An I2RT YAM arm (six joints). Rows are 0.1 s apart.
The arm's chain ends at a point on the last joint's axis. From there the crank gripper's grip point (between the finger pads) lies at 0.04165 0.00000 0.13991 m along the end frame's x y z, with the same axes.
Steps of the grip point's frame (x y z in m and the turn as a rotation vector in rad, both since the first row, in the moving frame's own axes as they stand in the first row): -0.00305 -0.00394 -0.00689 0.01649 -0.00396 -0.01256; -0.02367 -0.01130 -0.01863 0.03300 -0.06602 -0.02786; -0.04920 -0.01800 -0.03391 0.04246 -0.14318 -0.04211; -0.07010 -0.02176 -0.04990 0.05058 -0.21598 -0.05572; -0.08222 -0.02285 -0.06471 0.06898 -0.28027 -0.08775
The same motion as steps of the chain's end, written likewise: -0.00248 -0.00111 -0.00703 0.01649 -0.00396 -0.01256; -0.01427 -0.00561 -0.02098 0.03300 -0.06602 -0.02786; -0.02866 -0.01063 -0.03826 0.04246 -0.14318 -0.04211; -0.03892 -0.01306 -0.05533 0.05058 -0.21598 -0.05572; -0.04140 -0.01105 -0.07030 0.06898 -0.28027 -0.08775
